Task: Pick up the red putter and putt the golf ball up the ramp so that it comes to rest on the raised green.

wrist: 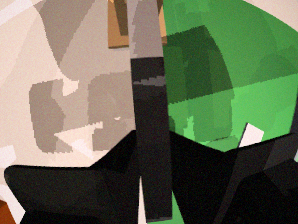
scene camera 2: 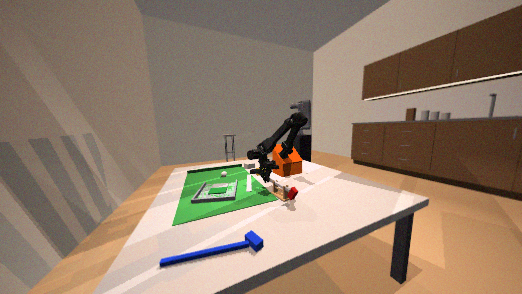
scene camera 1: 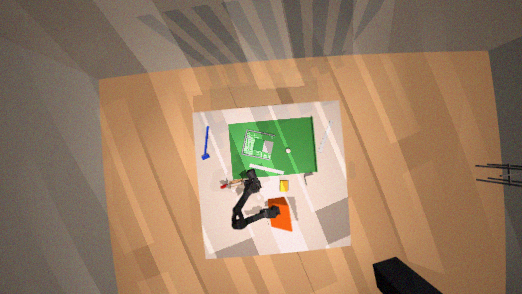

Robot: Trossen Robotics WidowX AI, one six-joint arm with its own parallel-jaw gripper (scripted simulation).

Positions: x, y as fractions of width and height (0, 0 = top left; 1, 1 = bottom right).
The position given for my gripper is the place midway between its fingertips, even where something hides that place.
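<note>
My gripper (wrist: 0.49, 0.60) is visible, as is a blue putter (scene camera 2: 0.48, 0.81). In the wrist view the putter is out of frame.
</note>
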